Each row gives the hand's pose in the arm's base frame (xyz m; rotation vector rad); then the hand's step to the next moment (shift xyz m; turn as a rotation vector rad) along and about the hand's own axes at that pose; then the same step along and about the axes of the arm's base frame.
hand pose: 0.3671 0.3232 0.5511 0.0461 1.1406 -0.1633
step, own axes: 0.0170 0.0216 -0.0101 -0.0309 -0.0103 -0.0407
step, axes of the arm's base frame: 0.0011 0.0207 -0.0207 -0.0508 -0.0020 0.0115
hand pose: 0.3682 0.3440 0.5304 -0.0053 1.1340 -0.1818
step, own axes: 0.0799 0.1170 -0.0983 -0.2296 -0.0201 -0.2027
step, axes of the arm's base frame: -0.0392 0.1122 -0.1250 -0.2796 0.0318 0.1225
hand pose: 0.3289 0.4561 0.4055 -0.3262 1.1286 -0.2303
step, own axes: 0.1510 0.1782 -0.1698 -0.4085 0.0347 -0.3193
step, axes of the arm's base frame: -0.0896 0.0904 -0.2592 -0.4587 0.1278 0.2081
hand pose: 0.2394 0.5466 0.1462 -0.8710 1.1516 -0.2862
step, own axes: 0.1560 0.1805 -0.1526 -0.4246 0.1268 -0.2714
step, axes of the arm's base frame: -0.1104 -0.0468 -0.2566 -0.4437 0.2192 0.1585
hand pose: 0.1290 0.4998 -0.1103 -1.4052 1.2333 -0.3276
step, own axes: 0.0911 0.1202 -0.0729 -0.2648 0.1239 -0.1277
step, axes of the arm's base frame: -0.0772 -0.0847 -0.1222 -0.2653 0.1703 0.0490
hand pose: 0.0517 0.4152 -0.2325 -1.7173 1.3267 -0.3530
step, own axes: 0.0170 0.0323 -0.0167 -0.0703 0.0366 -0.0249
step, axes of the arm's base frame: -0.0250 -0.0232 -0.0212 -0.0665 0.0495 0.0052
